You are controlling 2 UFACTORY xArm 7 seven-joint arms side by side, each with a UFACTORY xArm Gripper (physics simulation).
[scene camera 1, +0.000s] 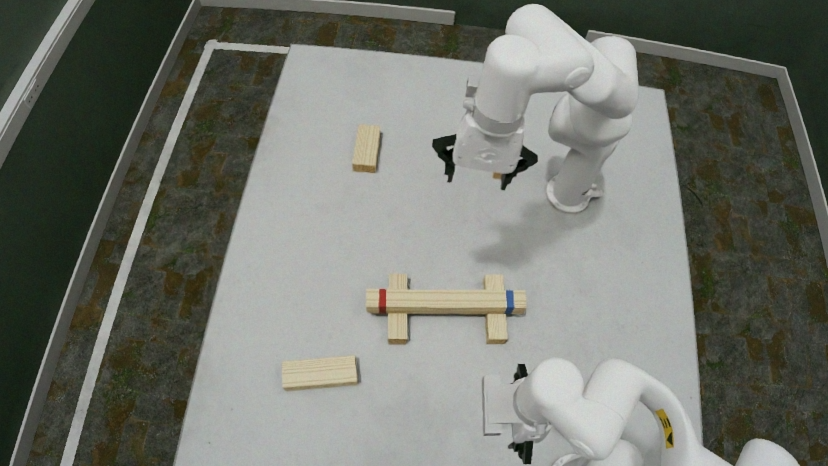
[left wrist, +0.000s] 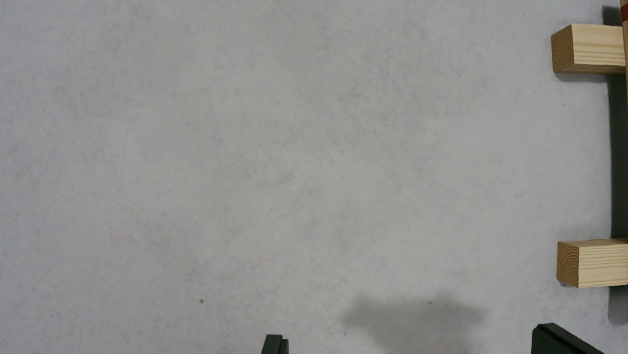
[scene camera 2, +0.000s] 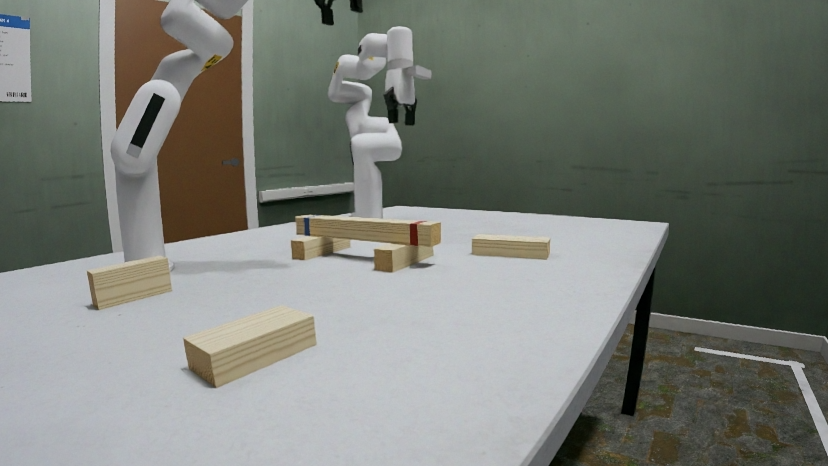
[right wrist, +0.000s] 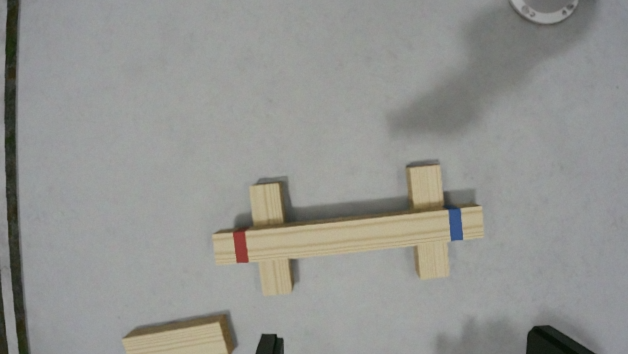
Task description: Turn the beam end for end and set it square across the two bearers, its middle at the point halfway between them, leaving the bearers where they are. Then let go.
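Frame: origin at the left arm's base, x ahead, y left, z up, level; centimetres.
Where they show: left gripper, between the fingertips: (scene camera 2: 401, 124); right gripper, between the fingertips: (scene camera 1: 476, 179) (scene camera 2: 341, 18); right arm's base, origin of its link: (scene camera 1: 567, 194).
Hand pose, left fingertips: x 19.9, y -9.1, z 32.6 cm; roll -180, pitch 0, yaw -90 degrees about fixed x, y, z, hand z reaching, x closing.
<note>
Each offset is from my left fingertips to the top centre of the thing. "pt": to the spot under its first point.
The beam @(dz -23.8, dx +9.0, dy -33.1 cm) (scene camera 1: 446, 301) (scene camera 2: 365, 229) (right wrist: 350, 233) lies across both bearers, looking square to them and about centred. Its red band @(pt dz -23.8, dx +24.0, dy -32.3 cm) (scene camera 1: 382, 301) (scene camera 2: 413, 233) (right wrist: 241, 246) is over the bearer @(dz -28.2, dx +20.5, dy -33.0 cm) (scene camera 1: 397, 329) (scene camera 2: 399, 257) (right wrist: 276, 277) at the left in scene camera 1. Its blue band @(pt dz -23.8, dx -5.8, dy -32.1 cm) (scene camera 1: 509, 302) (scene camera 2: 307, 226) (right wrist: 455, 224) is by the bearer @(dz -28.2, dx -3.4, dy -32.9 cm) (scene camera 1: 496, 329) (scene camera 2: 318, 247) (right wrist: 433, 261) at the right. My left gripper (scene camera 1: 522, 412) (scene camera 2: 401, 122) (left wrist: 415, 345) is open and empty, raised and well apart from the beam. My right gripper (scene camera 1: 476, 182) (scene camera 2: 341, 16) (right wrist: 410, 345) is open and empty, high above the table.
A loose block @(dz -28.8, dx +38.6, dy -16.7 cm) (scene camera 1: 319, 372) (scene camera 2: 510, 247) (right wrist: 180, 337) lies at the lower left in scene camera 1. Another block @(dz -28.8, dx +29.3, dy -80.9 cm) (scene camera 1: 366, 148) (scene camera 2: 249, 347) lies at the upper left. A third block @(dz -26.3, dx -8.3, dy -79.4 cm) (scene camera 1: 497, 175) (scene camera 2: 130, 283) is partly hidden behind my right gripper there.
</note>
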